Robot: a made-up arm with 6 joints. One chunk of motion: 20 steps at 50 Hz.
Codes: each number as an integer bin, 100 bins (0 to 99) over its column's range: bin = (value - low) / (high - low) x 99, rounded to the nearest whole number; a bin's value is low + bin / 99 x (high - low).
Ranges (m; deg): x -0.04..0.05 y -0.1..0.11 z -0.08..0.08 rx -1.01..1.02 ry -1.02..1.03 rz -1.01..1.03
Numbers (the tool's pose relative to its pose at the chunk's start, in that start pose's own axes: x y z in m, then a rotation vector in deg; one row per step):
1: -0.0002 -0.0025 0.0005 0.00 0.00 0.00
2: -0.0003 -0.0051 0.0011 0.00 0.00 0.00
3: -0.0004 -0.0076 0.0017 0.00 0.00 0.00
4: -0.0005 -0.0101 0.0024 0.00 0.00 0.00
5: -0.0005 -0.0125 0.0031 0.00 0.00 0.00
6: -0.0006 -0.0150 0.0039 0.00 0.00 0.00
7: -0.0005 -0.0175 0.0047 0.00 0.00 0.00
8: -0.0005 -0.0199 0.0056 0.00 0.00 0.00
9: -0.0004 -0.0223 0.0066 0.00 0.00 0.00
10: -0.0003 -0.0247 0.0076 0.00 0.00 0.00
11: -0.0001 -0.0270 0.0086 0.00 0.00 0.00
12: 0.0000 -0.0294 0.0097 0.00 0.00 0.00
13: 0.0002 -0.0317 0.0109 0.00 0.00 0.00
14: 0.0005 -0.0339 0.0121 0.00 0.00 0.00
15: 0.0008 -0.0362 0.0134 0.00 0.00 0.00
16: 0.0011 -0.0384 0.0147 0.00 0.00 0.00
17: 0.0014 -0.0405 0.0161 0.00 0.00 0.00
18: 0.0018 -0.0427 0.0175 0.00 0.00 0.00
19: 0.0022 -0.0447 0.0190 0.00 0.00 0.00
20: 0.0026 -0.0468 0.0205 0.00 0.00 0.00
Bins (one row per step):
1: 44 46 50 49 49 49
2: 44 45 50 49 49 49
3: 44 44 51 49 49 49
4: 43 42 51 49 49 49
5: 43 41 51 49 49 49
6: 43 40 52 49 49 49
7: 43 39 52 49 49 49
8: 43 38 53 49 49 49
9: 44 37 54 49 49 49
10: 44 35 54 49 49 49
11: 44 34 55 49 49 49
12: 44 33 56 49 49 49
13: 44 32 56 49 49 49
14: 45 31 57 49 49 49
15: 45 30 58 49 49 49
16: 45 29 59 49 49 49
17: 46 28 59 49 49 49
18: 46 27 60 49 49 49
19: 46 26 61 49 49 49
20: 47 25 62 49 49 49

